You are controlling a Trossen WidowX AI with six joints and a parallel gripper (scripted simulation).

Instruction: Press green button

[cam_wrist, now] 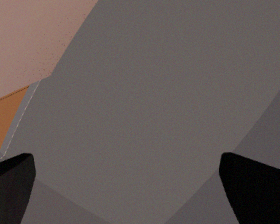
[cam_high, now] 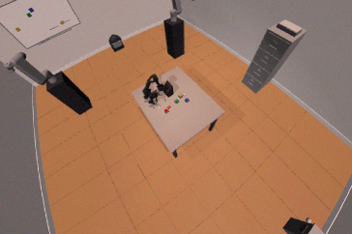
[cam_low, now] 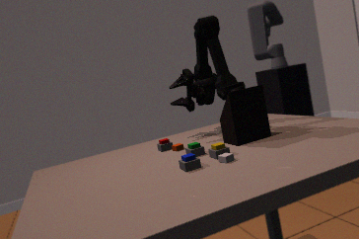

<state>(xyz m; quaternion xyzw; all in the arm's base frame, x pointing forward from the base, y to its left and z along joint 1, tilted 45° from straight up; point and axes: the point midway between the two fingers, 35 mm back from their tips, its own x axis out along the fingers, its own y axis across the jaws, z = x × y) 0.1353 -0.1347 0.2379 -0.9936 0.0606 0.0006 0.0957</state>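
The green button is 50 mm ahead of my gripper tip, 280 mm to the left of it and 160 mm below it. Also, from my gripper tip: orange block: 60 mm ahead, 140 mm to the left, 180 mm below; red button: 90 mm ahead, 80 mm to the left, 160 mm below; yellow button: 10 mm ahead, 380 mm to the left, 160 mm below.
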